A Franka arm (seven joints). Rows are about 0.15 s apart.
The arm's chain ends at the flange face. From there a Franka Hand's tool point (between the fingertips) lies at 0.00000 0.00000 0.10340 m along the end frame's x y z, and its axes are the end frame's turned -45 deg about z.
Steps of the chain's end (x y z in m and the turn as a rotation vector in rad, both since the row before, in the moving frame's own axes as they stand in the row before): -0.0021, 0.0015, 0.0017, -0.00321, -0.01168, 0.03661; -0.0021, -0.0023, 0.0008, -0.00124, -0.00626, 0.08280; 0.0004, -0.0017, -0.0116, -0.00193, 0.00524, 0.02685; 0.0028, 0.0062, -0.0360, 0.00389, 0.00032, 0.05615; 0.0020, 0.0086, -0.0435, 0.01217, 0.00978, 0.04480; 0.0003, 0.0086, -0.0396, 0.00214, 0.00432, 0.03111; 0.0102, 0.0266, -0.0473, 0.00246, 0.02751, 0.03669; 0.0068, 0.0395, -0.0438, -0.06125, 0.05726, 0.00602
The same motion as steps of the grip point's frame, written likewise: -0.0036, -0.0011, 0.0017, 0.00599, -0.01053, 0.03661; -0.0004, -0.0035, 0.0008, 0.00355, -0.00530, 0.08280; 0.0017, -0.0004, -0.0116, -0.00507, 0.00234, 0.02685; -0.0021, 0.0061, -0.0360, 0.00252, 0.00298, 0.05615; -0.0031, 0.0074, -0.0435, 0.00169, 0.01552, 0.04480; -0.0054, 0.0065, -0.0396, -0.00154, 0.00457, 0.03111; -0.0094, 0.0279, -0.0473, -0.01771, 0.02119, 0.03669; -0.0234, 0.0414, -0.0442, -0.08380, -0.00282, 0.00602
